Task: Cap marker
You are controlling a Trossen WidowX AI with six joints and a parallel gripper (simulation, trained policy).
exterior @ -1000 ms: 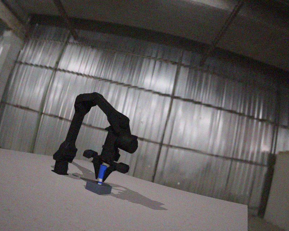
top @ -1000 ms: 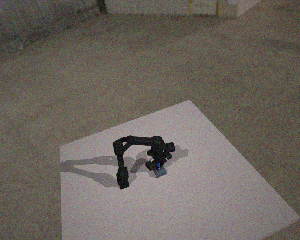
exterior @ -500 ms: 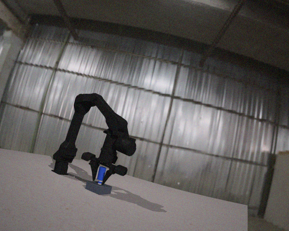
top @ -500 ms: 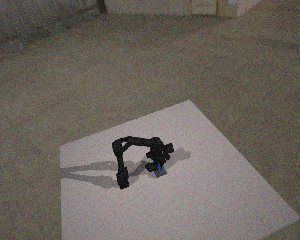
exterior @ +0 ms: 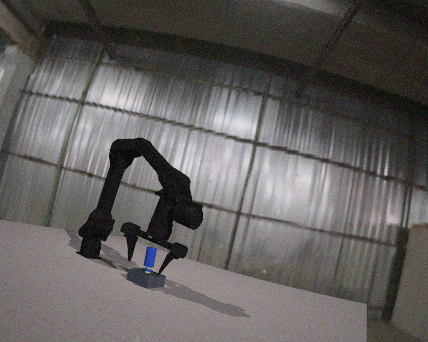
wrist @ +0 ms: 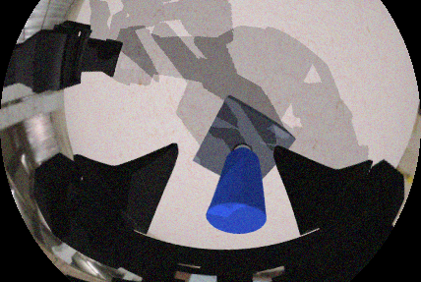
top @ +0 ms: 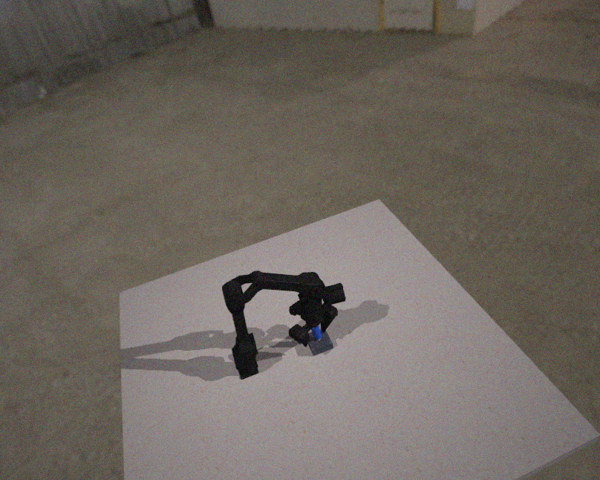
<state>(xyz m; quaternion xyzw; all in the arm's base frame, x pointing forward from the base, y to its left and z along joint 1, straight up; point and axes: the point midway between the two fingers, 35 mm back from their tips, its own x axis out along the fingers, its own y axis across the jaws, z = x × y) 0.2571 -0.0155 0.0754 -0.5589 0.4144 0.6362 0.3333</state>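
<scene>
The blue cap is 4 cm above my gripper tip and 1 cm ahead of it. From my gripper tip the other things lie so: dark grey holder block: 3 cm below, 1 cm ahead.
</scene>
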